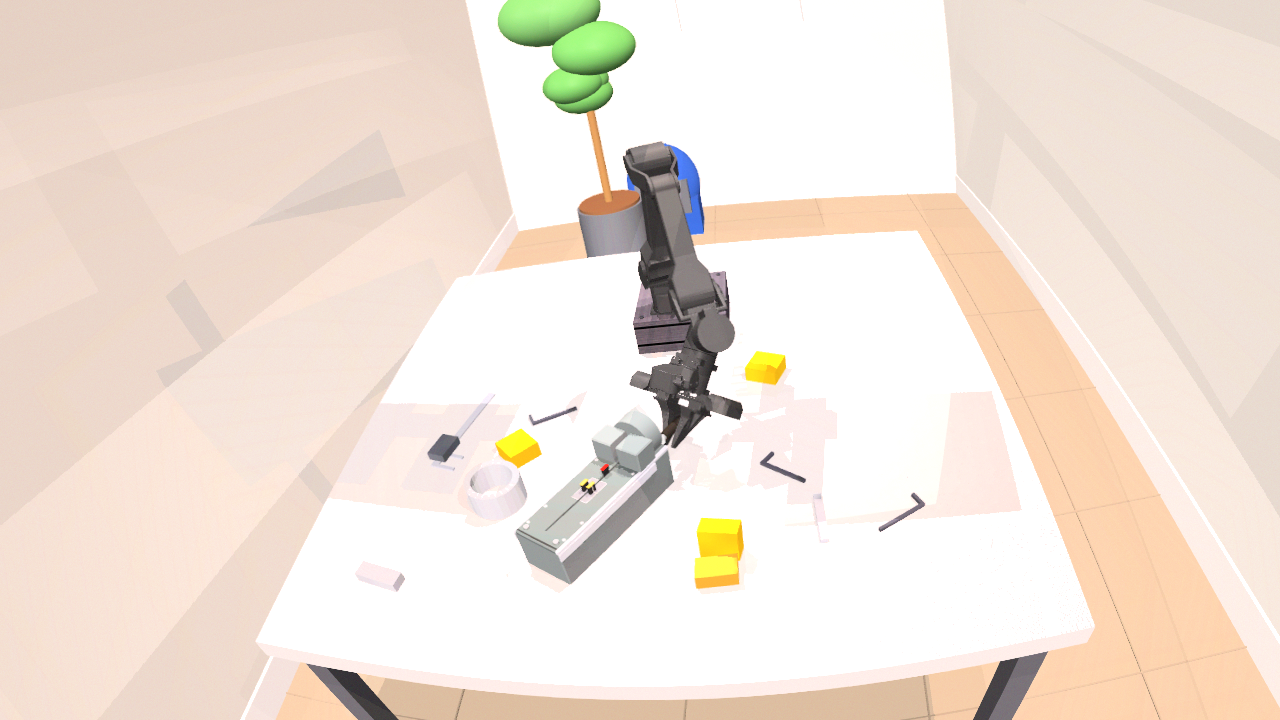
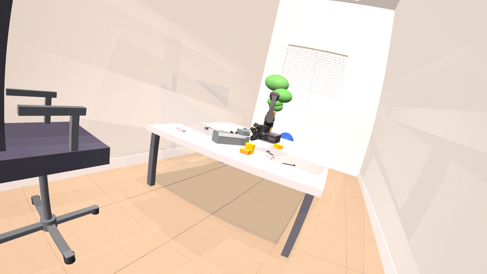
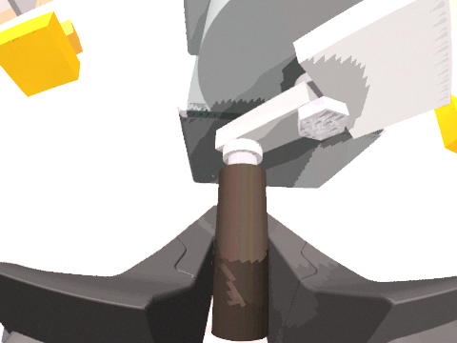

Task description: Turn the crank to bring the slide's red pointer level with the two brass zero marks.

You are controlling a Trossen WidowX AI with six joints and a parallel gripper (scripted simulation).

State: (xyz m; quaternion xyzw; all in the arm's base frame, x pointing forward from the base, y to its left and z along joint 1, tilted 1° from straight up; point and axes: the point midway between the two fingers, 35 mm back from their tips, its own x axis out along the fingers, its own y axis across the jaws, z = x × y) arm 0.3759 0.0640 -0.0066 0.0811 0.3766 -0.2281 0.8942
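Now: gripper tip 1 cm past the brown crank handle, 1 cm to the right of it and 3 cm below it. Also, from my gripper tip: red pointer: 10 cm ahead, 7 cm to the right, 4 cm above.
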